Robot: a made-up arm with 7 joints.
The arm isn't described. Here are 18 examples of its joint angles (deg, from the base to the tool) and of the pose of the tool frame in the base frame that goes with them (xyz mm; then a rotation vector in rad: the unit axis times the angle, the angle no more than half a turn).
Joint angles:
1: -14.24 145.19 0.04 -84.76 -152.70 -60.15 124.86
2: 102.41 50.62 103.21 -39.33 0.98 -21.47 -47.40
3: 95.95 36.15 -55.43 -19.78 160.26 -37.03 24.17
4: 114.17 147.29 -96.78 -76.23 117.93 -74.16 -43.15
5: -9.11 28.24 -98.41 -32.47 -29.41 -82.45 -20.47
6: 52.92 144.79 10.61 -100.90 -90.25 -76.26 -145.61
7: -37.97 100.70 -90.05 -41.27 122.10 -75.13 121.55
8: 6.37 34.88 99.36 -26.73 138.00 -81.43 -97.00
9: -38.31 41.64 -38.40 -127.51 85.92 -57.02 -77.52
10: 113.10 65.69 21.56 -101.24 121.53 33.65 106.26
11: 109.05 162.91 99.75 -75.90 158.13 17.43 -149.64
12: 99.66 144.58 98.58 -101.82 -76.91 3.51 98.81
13: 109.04 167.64 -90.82 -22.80 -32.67 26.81 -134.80
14: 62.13 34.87 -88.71 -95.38 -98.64 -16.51 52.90
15: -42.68 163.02 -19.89 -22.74 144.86 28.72 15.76
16: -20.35 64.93 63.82 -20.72 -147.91 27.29 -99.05
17: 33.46 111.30 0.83 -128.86 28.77 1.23 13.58
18: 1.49 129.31 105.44 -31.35 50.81 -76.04 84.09
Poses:
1: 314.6 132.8 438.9 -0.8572 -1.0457 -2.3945
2: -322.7 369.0 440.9 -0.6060 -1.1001 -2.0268
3: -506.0 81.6 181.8 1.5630 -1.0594 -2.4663
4: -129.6 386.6 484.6 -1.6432 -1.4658 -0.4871
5: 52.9 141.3 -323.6 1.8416 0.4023 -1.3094
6: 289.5 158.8 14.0 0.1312 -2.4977 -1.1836
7: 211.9 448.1 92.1 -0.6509 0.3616 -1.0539
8: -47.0 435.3 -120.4 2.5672 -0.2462 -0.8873
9: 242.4 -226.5 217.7 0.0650 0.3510 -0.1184
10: -99.5 275.8 -46.1 3.0300 0.0219 -0.2517
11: 383.2 -62.1 94.9 1.8086 0.8477 0.2840
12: 377.4 -53.3 180.4 1.5234 0.8561 0.4201
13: 321.7 402.4 215.9 1.1466 1.9748 1.6243
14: -239.8 -208.7 -61.9 1.4154 1.5343 -1.5520
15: -59.5 230.8 612.1 -0.5825 0.3217 0.1226
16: 144.8 508.0 130.4 -1.1780 -0.1655 -0.3799
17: 237.6 90.7 -51.5 1.4287 1.7431 0.1196
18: 8.0 270.1 585.0 0.8819 -0.9697 -0.5957
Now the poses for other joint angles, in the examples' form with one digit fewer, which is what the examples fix.
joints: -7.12 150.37 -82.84 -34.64 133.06 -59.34 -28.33
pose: 20 473 452 0.553 0.410 2.235
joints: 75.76 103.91 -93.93 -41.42 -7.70 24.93 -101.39
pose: -242 463 307 -1.309 0.907 1.616
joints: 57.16 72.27 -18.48 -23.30 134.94 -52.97 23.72
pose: -198 466 24 -0.903 0.876 1.415
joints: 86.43 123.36 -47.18 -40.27 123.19 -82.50 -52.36
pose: -90 530 223 1.921 1.225 1.780
